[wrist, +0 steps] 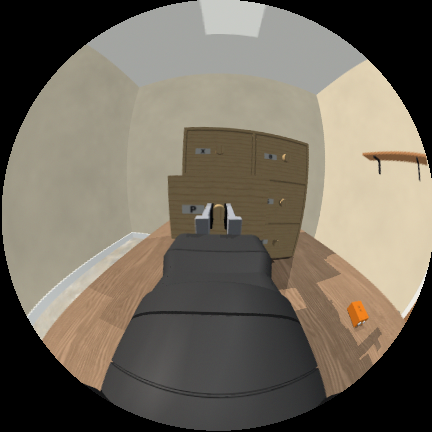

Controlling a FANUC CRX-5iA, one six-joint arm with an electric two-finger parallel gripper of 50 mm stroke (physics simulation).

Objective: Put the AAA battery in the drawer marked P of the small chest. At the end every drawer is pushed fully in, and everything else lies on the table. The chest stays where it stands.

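Places are measured from the arm's base along level axes (x ahead, y left, z up), in centimetres.
Pixels of known places: gripper, fingertip midpoint: [218, 210].
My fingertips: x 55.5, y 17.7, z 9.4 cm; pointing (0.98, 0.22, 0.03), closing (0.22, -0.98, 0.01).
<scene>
Ahead of a thing's pixels: the offset from my fingertips to its top centre. "spot": to the spot under its first point. Level surfaces: height alone.
The small chest [220, 134] stands ahead of me. Its drawer marked P @[spot: dx -1.2, dy +4.9, dz -2.2 cm] [181, 225] is pulled out; its front stands forward of the rest and hides part of the chest behind it. My gripper [218, 210] is shut on the round wooden knob @[spot: dx -1.7, dy -0.4, dz +0.7 cm] [218, 208] of drawer P, to the right of the P label. The drawer marked X @[spot: dx +10.6, dy -0.9, dz +8.5 cm] [235, 160] above it is pushed in. The inside of drawer P is hidden from this low view. The AAA battery does not show in the wrist view.
Three smaller drawers with knobs are at the chest's right side, the top one @[dx +21.3, dy -9.3, dz +14.8 cm] [295, 167] pushed in. An orange block-like object @[dx -6.9, dy -26.2, dz -12.9 cm] [357, 314] lies on the wooden table @[dz -14.6 cm] [315, 280] at the right. A wall shelf [397, 157] is at the far right.
</scene>
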